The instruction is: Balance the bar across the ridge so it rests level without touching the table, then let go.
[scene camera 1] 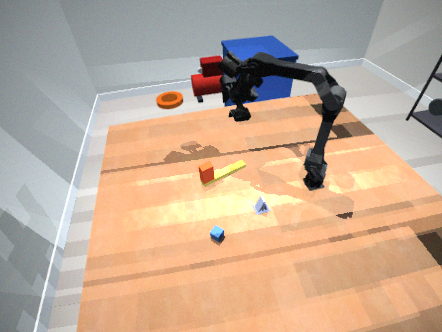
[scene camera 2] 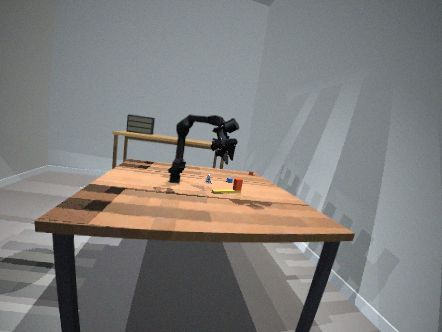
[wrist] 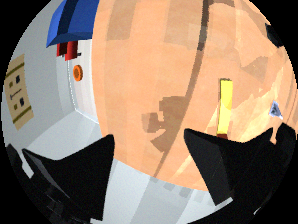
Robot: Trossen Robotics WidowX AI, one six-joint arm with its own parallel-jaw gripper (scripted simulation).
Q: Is the gripper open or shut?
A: Open.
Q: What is the gripper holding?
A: Nothing.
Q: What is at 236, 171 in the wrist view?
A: The gripper.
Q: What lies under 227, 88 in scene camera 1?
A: The gripper.
